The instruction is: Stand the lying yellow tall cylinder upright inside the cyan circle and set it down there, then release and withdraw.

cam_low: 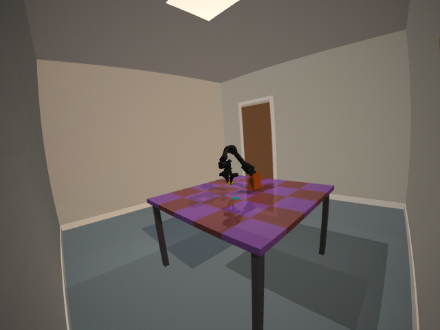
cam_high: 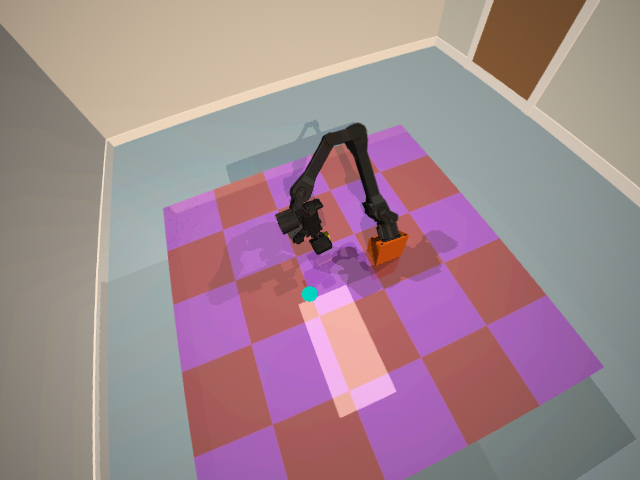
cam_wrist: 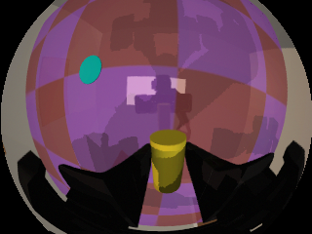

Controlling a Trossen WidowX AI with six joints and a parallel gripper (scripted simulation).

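Right now the yellow tall cylinder is 20 mm behind my gripper tip and 10 mm to the right of it. From my gripper tip the other things lie so: cyan circle 70 mm ahead, 160 mm to the left, 90 mm below.
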